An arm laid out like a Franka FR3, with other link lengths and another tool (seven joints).
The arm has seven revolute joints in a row. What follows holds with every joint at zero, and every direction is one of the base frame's.
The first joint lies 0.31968 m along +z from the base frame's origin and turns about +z.
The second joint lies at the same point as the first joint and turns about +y.
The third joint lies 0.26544 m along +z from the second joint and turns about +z.
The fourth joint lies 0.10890 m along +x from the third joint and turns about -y.
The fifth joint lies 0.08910 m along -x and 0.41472 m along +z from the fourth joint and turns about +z.
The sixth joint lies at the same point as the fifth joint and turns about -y.
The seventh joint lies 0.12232 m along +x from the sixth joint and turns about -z.
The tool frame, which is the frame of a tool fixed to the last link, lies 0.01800 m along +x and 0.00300 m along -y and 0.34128 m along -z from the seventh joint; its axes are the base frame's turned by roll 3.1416, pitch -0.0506 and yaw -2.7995 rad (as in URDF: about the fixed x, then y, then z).
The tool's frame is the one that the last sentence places.
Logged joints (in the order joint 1, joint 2, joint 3, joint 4, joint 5, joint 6, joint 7), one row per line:
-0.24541, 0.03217, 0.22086, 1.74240, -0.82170, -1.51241, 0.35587
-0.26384, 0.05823, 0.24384, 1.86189, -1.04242, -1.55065, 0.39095
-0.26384, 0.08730, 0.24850, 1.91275, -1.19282, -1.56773, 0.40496
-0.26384, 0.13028, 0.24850, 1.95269, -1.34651, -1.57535, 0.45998
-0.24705, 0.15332, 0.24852, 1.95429, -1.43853, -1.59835, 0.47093
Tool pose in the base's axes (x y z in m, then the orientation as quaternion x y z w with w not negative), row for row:
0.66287, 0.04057, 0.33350, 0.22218, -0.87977, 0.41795, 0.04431
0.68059, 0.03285, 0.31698, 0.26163, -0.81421, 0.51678, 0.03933
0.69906, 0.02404, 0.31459, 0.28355, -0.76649, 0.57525, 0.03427
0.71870, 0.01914, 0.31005, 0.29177, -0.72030, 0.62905, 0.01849
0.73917, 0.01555, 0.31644, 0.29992, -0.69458, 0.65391, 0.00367
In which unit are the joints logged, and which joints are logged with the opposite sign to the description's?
The joints are logged in radians. Opposite sign: joint 1, joint 4, joint 6.
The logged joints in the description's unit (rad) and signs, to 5 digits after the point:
0.24541, 0.03217, 0.22086, -1.74240, -0.82170, 1.51241, 0.35587
0.26384, 0.05823, 0.24384, -1.86189, -1.04242, 1.55065, 0.39095
0.26384, 0.08730, 0.24850, -1.91275, -1.19282, 1.56773, 0.40496
0.26384, 0.13028, 0.24850, -1.95269, -1.34651, 1.57535, 0.45998
0.24705, 0.15332, 0.24852, -1.95429, -1.43853, 1.59835, 0.47093

